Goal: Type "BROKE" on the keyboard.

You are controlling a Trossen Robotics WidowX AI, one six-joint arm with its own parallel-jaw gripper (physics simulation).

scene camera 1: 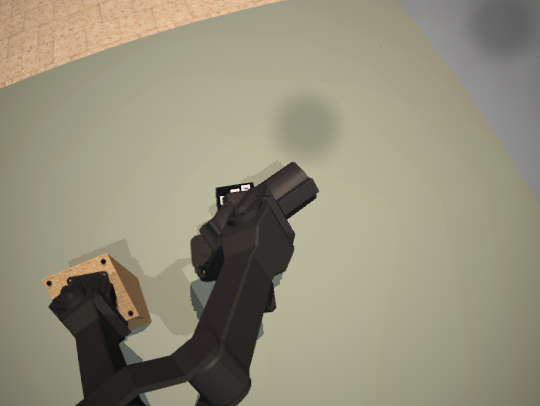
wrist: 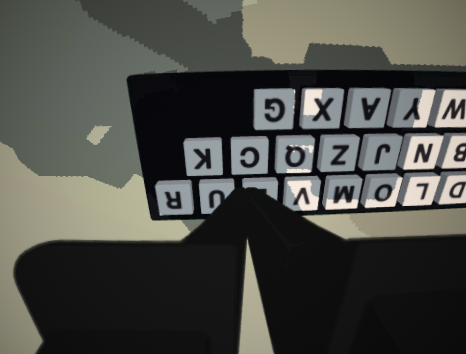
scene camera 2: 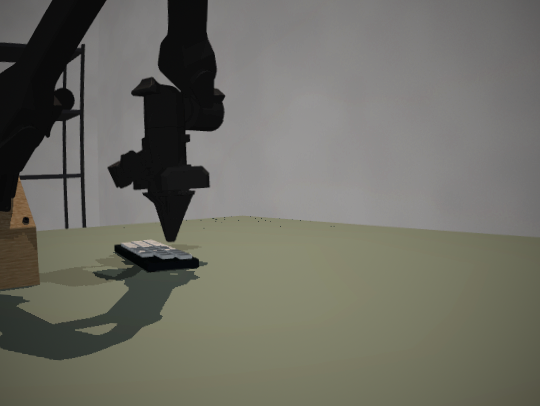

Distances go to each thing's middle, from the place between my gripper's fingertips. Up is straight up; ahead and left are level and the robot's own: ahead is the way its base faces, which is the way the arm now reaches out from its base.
The k key (wrist: 203,156) lies 10 mm behind my hand, 20 mm to the right of it and 20 mm below it. Also, from my hand: black keyboard (scene camera 2: 145,258): 10 mm behind, 60 mm to the left, 20 mm below; then r key (wrist: 175,197): 30 mm to the right, 20 mm below; then o key (wrist: 380,190): 10 mm ahead, 70 mm to the left, 20 mm below.
